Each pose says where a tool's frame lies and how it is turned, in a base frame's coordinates. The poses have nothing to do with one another.
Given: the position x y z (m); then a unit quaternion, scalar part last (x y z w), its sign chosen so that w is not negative.
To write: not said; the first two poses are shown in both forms.
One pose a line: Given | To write
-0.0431 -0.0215 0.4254 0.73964 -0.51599 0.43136 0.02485 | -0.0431 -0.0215 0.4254 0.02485 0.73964 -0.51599 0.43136
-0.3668 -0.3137 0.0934 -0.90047 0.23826 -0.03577 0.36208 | -0.3668 -0.3137 0.0934 0.36208 -0.90047 0.23826 -0.03577
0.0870 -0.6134 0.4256 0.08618 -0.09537 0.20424 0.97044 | 0.0870 -0.6134 0.4256 0.97044 0.08618 -0.09537 0.20424
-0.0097 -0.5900 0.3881 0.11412 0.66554 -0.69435 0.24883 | -0.0097 -0.5900 0.3881 0.24883 0.11412 0.66554 -0.69435
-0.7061 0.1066 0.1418 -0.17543 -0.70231 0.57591 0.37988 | -0.7061 0.1066 0.1418 0.37988 -0.17543 -0.70231 0.57591
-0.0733 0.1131 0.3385 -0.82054 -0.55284 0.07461 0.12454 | -0.0733 0.1131 0.3385 0.12454 -0.82054 -0.55284 0.07461
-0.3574 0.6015 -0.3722 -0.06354 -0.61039 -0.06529 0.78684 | -0.3574 0.6015 -0.3722 0.78684 -0.06354 -0.61039 -0.06529
